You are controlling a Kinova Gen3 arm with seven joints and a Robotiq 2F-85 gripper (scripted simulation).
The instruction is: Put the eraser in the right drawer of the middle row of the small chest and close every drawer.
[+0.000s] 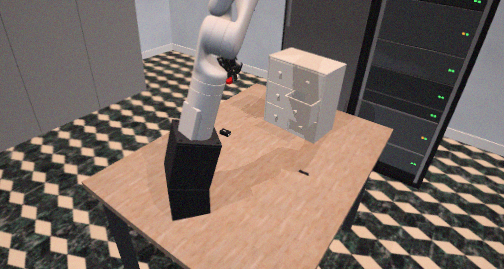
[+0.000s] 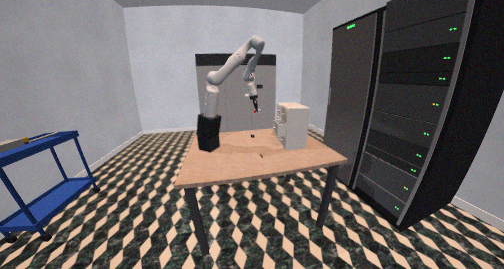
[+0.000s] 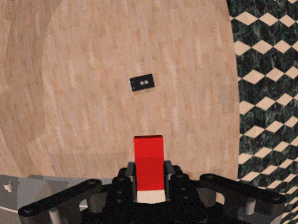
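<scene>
The eraser is 1 cm below my hand and 1 cm ahead of it. Round my hand: thin dark object: 42 cm to the right, 27 cm below, 4 cm behind.
</scene>
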